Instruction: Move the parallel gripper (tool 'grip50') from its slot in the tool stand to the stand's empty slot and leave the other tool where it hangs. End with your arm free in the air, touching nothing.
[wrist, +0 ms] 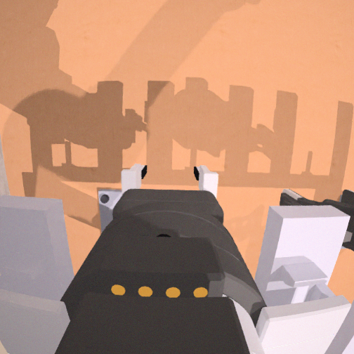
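The parallel gripper [170, 173] is in front of the wrist camera, with a dark body and two pale fingers with black pads. Its fingers are apart with nothing between them, so it is open. Its body is between two light grey uprights of the tool stand [309, 230]. Whether it rests on the stand's holders cannot be told, as its body hides part of them. The other tool [317, 204] shows in part at the right edge, with dark finger links beyond the right upright.
A grey plate [106, 207] with a dark hole shows low behind the gripper body, left of it. The left upright [32, 235] is close to the gripper's left side. Shadows of the stand, the tools and the arm fall on the orange surface [200, 45].
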